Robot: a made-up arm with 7 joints. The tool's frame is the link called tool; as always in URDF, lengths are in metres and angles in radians. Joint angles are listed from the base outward. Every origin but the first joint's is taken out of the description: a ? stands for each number. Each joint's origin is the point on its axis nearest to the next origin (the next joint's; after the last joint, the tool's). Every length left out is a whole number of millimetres.
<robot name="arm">
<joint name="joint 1" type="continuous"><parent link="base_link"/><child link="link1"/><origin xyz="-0.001 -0.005 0.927" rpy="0 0 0"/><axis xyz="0 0 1"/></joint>
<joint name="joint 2" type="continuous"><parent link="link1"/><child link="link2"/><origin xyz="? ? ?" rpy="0 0 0"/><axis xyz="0 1 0"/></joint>
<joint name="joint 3" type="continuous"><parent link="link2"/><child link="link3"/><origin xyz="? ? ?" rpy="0 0 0"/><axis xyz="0 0 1"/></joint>
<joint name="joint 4" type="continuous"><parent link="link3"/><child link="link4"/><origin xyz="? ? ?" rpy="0 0 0"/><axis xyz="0 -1 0"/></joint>
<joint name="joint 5" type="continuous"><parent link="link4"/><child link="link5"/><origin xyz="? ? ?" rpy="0 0 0"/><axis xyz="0 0 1"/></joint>
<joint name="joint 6" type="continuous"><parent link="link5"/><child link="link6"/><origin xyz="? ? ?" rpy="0 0 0"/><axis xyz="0 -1 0"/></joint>
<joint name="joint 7" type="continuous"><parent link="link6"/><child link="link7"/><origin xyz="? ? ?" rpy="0 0 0"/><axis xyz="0 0 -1"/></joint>
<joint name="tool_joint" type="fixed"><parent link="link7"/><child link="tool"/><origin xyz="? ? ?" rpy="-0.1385 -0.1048 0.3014"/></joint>
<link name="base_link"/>
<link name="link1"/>
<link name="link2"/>
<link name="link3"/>
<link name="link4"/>
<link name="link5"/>
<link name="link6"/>
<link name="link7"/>
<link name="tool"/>
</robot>
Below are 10 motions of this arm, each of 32 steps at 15 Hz.
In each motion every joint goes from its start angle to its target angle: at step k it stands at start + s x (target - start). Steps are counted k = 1, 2, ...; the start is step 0. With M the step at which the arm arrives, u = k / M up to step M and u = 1 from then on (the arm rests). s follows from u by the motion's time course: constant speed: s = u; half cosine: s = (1 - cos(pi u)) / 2; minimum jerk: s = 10 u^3 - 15 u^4 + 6 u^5.
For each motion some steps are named. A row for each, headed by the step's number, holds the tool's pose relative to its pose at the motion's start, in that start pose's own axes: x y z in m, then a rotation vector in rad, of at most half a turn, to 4 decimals.
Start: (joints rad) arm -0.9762 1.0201 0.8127 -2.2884 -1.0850 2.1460 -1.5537
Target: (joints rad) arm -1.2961 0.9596 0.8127 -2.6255 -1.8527 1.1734 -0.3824
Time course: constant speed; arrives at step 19
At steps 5, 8, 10, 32:
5: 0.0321 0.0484 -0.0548 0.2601 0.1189 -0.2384
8: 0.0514 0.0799 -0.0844 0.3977 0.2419 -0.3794
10: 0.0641 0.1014 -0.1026 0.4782 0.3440 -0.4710
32: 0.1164 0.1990 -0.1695 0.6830 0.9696 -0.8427

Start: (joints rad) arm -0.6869 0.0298 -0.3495 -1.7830 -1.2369 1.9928 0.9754
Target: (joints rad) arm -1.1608 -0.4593 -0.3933 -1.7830 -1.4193 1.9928 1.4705
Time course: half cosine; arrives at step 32
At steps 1, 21, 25, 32:
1: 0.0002 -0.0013 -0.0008 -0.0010 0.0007 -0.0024
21: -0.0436 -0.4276 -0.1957 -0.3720 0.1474 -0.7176
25: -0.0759 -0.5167 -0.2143 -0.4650 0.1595 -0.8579
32: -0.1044 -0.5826 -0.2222 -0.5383 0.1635 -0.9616

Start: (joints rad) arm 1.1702 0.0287 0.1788 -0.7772 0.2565 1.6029 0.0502
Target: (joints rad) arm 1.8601 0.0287 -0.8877 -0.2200 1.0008 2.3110 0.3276
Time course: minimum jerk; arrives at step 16
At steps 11, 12, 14, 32:
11: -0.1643 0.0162 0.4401 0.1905 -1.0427 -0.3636
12: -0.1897 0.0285 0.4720 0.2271 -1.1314 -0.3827
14: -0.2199 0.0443 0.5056 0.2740 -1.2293 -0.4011
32: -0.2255 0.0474 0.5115 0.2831 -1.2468 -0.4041

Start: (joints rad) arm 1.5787 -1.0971 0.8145 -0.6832 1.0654 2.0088 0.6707
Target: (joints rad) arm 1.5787 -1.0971 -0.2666 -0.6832 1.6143 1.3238 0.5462
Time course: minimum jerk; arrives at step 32
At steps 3, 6, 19, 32:
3: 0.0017 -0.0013 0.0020 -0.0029 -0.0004 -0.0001
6: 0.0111 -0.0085 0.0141 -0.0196 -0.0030 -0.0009
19: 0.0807 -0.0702 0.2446 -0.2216 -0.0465 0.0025
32: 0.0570 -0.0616 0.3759 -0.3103 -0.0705 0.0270

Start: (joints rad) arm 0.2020 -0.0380 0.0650 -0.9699 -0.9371 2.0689 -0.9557
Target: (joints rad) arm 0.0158 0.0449 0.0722 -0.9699 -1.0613 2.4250 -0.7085
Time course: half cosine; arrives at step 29
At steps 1, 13, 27, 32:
1: 0.0000 0.0002 -0.0003 -0.0008 0.0005 -0.0003
13: -0.0014 0.0265 -0.0454 -0.1081 0.0554 -0.0402
27: -0.0103 0.0705 -0.1074 -0.2496 0.0967 -0.0788
32: -0.0105 0.0715 -0.1087 -0.2524 0.0971 -0.0794

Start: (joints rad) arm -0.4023 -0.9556 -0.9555 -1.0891 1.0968 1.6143 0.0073
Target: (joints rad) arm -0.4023 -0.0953 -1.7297 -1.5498 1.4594 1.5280 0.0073
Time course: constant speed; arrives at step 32
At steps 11, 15, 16, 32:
11: -0.0320 -0.2333 -0.1258 -0.2488 0.1244 -0.2793
15: -0.0564 -0.3056 -0.1375 -0.3467 0.1440 -0.3687
16: -0.0629 -0.3219 -0.1378 -0.3717 0.1467 -0.3897
32: -0.1559 -0.4550 -0.0472 -0.7850 0.0813 -0.6225

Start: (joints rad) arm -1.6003 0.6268 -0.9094 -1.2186 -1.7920 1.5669 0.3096
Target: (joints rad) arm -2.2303 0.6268 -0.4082 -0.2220 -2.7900 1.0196 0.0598
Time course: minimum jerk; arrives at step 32
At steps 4, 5, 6, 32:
4: -0.0004 -0.0059 -0.0070 -0.0133 0.0133 -0.0036
5: -0.0008 -0.0110 -0.0131 -0.0245 0.0249 -0.0068
6: -0.0016 -0.0180 -0.0216 -0.0399 0.0413 -0.0112
32: -0.3611 -0.2912 -0.4732 -0.5330 1.2992 -0.2122

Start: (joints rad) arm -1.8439 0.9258 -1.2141 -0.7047 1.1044 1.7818 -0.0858
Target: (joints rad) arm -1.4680 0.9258 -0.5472 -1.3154 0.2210 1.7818 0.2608
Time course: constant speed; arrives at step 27
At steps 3, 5, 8, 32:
3: -0.0109 0.0249 -0.0622 -0.0017 0.0930 -0.0134
5: -0.0212 0.0468 -0.1050 -0.0053 0.1572 -0.0150
8: -0.0420 0.0874 -0.1699 -0.0147 0.2555 -0.0057
32: -0.3706 0.5035 -0.4902 -0.1950 0.8051 0.3885

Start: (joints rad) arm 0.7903 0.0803 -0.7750 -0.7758 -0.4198 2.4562 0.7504
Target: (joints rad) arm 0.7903 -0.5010 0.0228 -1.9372 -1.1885 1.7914 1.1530
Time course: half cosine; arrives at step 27
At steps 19, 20, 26, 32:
19: -0.3289 0.2629 0.1524 -0.0403 0.4995 0.4540
20: -0.3486 0.2740 0.1812 -0.0485 0.4851 0.4915
26: -0.4197 0.2995 0.2839 -0.0870 0.3988 0.6150
32: -0.4214 0.2999 0.2862 -0.0880 0.3963 0.6175

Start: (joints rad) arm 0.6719 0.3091 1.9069 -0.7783 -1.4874 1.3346 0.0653
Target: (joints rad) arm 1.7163 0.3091 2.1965 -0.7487 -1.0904 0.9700 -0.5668
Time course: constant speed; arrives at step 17
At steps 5, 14, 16, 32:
5: -0.0076 0.0651 0.1946 0.3449 -0.2815 0.3381
14: -0.1557 0.0718 0.4995 0.8073 -0.9144 1.0598
16: -0.2048 0.0550 0.5498 0.8749 -1.0780 1.2332
32: -0.2306 0.0444 0.5719 0.9028 -1.1631 1.3209

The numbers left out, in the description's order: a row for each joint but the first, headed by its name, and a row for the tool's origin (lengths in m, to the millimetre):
joint 2: -0.01 0.026 0
joint 3: 0.016 0 0.317
joint 4: 0.1 -0.028 0
joint 5: -0.158 0 0.662
joint 6: -0.03 0.045 0
joint 7: 0.133 0 -0.005
tool: -0.025 0.013 0

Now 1 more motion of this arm.
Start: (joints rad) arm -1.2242 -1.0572 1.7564 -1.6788 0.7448 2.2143 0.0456
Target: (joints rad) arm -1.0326 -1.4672 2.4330 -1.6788 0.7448 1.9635 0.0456
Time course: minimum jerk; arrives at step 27
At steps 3, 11, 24, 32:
3: -0.0022 0.0097 -0.0035 0.0022 0.0064 0.0098
11: -0.1038 0.2597 -0.1032 0.0456 0.1960 0.2740
24: -0.5143 0.5990 -0.3023 0.0281 0.6555 0.7649
32: -0.5231 0.6023 -0.3055 0.0266 0.6643 0.7726

